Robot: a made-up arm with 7 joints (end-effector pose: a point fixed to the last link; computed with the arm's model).
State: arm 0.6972 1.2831 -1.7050 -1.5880 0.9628 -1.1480 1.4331
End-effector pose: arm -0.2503 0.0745 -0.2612 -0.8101 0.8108 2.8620
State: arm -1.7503 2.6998 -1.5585 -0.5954 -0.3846 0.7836 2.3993
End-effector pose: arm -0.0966 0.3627 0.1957 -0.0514 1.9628 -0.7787
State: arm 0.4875 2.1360 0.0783 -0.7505 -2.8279 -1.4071 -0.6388
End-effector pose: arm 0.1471 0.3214 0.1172 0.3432 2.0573 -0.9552
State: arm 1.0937 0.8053 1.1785 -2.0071 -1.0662 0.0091 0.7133
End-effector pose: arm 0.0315 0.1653 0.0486 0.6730 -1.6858 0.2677
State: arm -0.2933 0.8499 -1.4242 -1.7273 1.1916 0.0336 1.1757
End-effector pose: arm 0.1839 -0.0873 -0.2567 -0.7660 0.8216 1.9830
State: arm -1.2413 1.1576 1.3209 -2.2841 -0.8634 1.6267 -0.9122
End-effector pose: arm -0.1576 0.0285 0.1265 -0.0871 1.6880 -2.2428
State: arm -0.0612 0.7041 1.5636 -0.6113 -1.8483 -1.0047 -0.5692
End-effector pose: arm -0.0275 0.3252 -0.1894 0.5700 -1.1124 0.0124
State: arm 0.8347 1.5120 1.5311 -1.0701 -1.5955 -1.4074 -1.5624
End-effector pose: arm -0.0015 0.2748 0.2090 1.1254 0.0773 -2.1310
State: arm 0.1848 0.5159 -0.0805 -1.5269 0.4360 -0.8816 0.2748
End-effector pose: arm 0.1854 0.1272 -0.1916 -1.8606 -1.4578 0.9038
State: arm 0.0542 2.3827 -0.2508 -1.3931 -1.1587 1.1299 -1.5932
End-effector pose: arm 0.2549 0.1927 0.0497 -2.6076 -0.5663 0.8062
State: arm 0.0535 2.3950 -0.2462 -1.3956 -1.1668 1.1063 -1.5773
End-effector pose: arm 0.2545 0.1907 0.0526 -2.5914 -0.5490 0.8326
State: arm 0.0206 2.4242 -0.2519 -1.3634 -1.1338 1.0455 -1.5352
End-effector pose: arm 0.2536 0.1899 0.0729 -2.6221 -0.5510 0.8528
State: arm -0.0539 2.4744 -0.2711 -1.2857 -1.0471 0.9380 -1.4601
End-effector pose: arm 0.2485 0.1889 0.1161 -2.7291 -0.5616 0.8487
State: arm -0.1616 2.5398 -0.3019 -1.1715 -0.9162 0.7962 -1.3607
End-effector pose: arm 0.2317 0.1848 0.1776 -2.9184 -0.5337 0.7859
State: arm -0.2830 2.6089 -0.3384 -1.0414 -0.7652 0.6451 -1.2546
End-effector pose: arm 0.1983 0.1764 0.2436 2.9590 0.3906 -0.6004
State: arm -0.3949 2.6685 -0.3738 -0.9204 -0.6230 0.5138 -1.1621
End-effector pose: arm 0.1539 0.1659 0.2978 2.8814 0.1851 -0.3711
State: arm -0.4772 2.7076 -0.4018 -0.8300 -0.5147 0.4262 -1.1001
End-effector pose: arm 0.1136 0.1578 0.3313 2.8281 0.0118 -0.1890
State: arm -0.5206 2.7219 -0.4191 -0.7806 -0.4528 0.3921 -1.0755
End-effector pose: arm 0.0907 0.1551 0.3458 2.7993 -0.0796 -0.0787
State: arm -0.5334 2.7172 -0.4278 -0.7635 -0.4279 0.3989 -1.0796
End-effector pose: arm 0.0849 0.1573 0.3487 2.7878 -0.0962 -0.0259
